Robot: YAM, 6 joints.
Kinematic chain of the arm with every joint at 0, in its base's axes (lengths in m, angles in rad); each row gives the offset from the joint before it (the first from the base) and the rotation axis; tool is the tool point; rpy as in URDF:
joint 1: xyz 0 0 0.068 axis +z
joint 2: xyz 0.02 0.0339 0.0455 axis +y
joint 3: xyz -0.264 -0.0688 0 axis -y
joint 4: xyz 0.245 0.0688 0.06 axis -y
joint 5: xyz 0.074 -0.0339 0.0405 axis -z
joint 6: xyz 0.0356 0 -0.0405 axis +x
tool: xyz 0 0 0 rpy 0 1.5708 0
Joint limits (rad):
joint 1: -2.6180..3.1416
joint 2: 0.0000..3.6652
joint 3: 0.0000..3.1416
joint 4: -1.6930..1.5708
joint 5: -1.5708..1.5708
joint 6: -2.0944..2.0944
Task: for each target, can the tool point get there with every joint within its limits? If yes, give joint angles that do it. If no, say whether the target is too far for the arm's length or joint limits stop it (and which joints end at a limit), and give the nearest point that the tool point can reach.
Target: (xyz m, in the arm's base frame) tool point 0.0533 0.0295 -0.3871
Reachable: no: joint limits stop it (at a limit: joint 2) | nearest point 0.0739 0.0409 -0.3409 | short by 0.052 m
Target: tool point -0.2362 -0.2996 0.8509
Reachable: no: too far | nearest point -0.1829 -0.2321 0.6754 | short by 0.195 m
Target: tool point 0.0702 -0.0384 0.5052
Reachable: yes | joints 2.4921 0.4378 1.6222 -0.8998 0.3414 0.4371
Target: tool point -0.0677 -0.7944 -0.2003
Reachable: no: too far | nearest point -0.0510 -0.5982 -0.1208 | short by 0.212 m
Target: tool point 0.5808 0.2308 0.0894
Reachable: yes | joints 0.4186 2.9716 2.5100 0.3260 0.7864 -0.4683
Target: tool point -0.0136 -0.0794 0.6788
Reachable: yes | joints 1.8385 1.1036 2.4608 -0.1851 -1.2837 0.4878
